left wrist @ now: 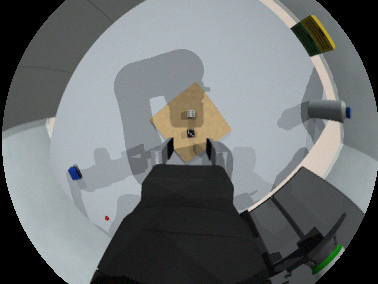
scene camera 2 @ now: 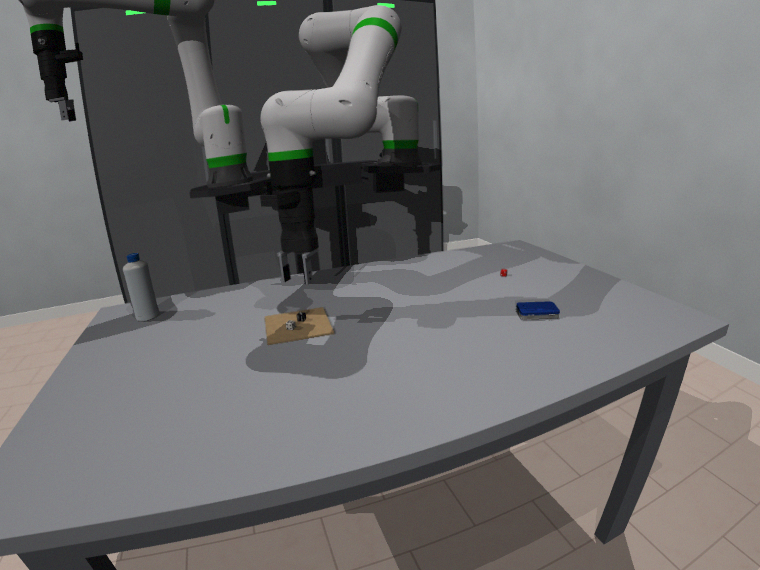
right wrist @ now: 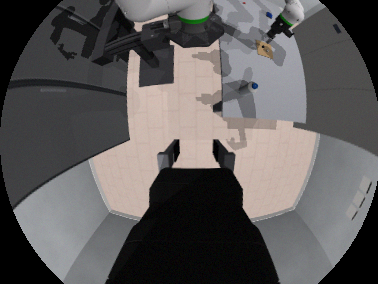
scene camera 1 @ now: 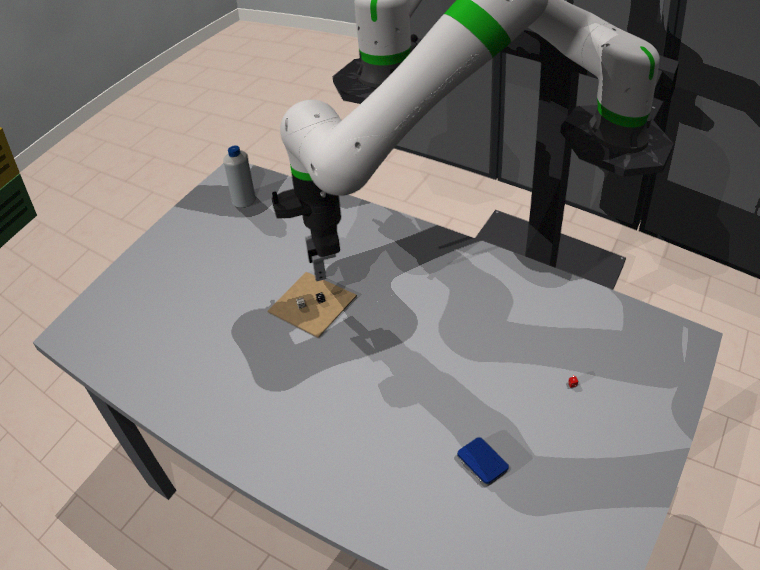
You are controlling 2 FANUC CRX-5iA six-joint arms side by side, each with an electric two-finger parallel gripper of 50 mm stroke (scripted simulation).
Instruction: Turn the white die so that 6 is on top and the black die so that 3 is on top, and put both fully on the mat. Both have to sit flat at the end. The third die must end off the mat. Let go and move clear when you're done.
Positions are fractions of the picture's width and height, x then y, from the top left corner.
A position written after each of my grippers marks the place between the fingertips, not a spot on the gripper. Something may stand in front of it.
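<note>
My left gripper (scene camera 1: 0.42, 0.47) is visible, and again as the gripper (left wrist: 0.50, 0.51); my right gripper (scene camera 2: 0.09, 0.21) is visible too. Tan mat (scene camera 1: 0.41, 0.56), also the mat (left wrist: 0.45, 0.43) and the mat (scene camera 2: 0.42, 0.57). Blue-topped box (scene camera 1: 0.63, 0.80). Grey bottle (scene camera 2: 0.18, 0.48), also the bottle (left wrist: 0.89, 0.39) and the bottle (scene camera 1: 0.31, 0.29).
</note>
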